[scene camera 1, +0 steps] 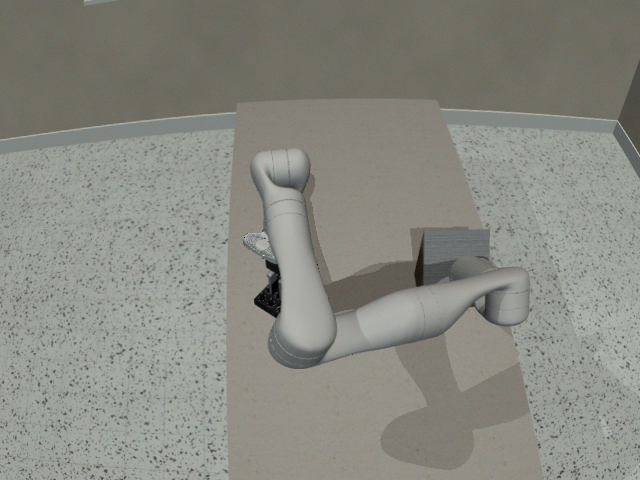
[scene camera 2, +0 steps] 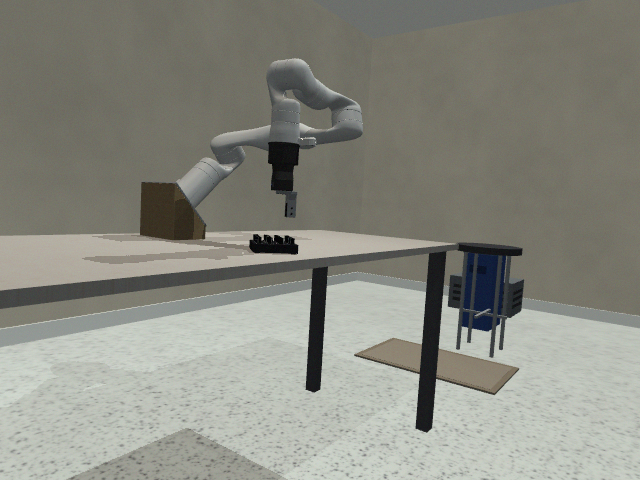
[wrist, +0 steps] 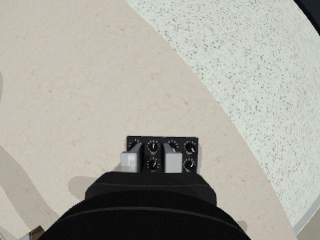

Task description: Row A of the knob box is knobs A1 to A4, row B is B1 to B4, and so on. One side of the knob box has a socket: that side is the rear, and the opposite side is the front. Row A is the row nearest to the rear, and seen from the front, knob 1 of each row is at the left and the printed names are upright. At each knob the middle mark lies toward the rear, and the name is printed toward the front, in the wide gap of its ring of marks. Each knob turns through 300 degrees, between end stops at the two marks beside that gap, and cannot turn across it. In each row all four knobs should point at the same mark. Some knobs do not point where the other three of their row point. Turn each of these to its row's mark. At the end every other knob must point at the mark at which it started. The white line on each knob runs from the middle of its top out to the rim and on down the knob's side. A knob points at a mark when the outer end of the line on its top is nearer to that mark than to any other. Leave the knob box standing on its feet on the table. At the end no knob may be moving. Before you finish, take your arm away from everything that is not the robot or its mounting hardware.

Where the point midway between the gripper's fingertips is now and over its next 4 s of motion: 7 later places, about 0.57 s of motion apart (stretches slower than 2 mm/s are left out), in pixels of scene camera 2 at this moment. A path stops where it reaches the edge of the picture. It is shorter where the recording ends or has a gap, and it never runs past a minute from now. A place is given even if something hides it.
My gripper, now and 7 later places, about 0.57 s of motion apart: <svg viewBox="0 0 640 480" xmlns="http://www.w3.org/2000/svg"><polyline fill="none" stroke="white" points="289,217 289,217 289,222 289,230 288,234 288,236 288,239 288,233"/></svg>
